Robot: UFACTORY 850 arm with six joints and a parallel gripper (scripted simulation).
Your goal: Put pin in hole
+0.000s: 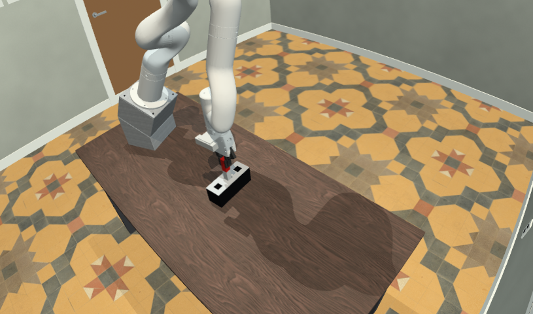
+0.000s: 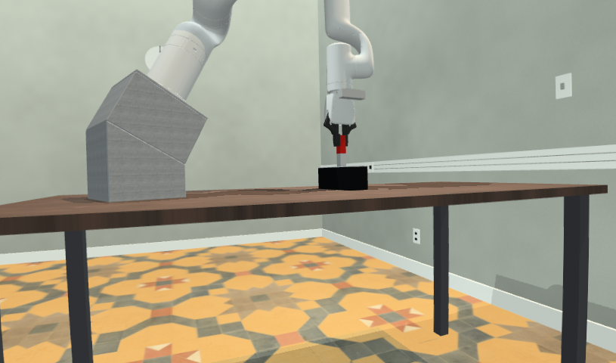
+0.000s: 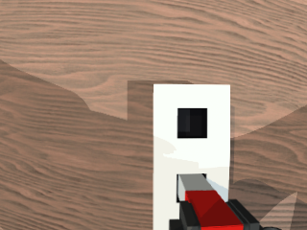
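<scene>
Now: the pin 10 mm below my hand. Round my hand: black block 120 mm below.
</scene>
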